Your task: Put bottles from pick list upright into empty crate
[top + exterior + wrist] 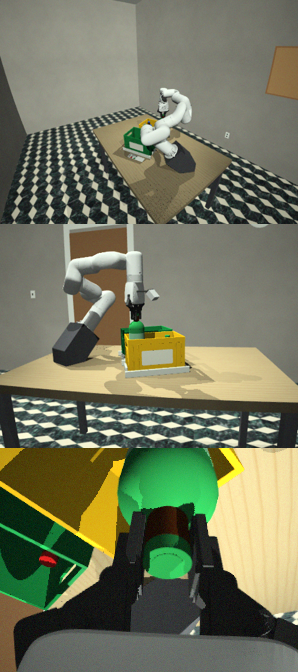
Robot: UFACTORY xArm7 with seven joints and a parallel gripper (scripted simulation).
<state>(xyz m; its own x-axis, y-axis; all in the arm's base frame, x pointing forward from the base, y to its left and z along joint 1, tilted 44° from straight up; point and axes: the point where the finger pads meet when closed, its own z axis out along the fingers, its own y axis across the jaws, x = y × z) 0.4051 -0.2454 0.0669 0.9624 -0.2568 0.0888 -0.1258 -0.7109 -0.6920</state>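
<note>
Right now my hand is 7 cm above the green-capped bottle. Round my hand: yellow crate: 20 cm below, 9 cm to the left, 4 cm ahead; blue-capped bottle: 20 cm below, 14 cm ahead, 11 cm to the left; white-topped bottle: 20 cm below, 7 cm ahead, 6 cm to the left.
</note>
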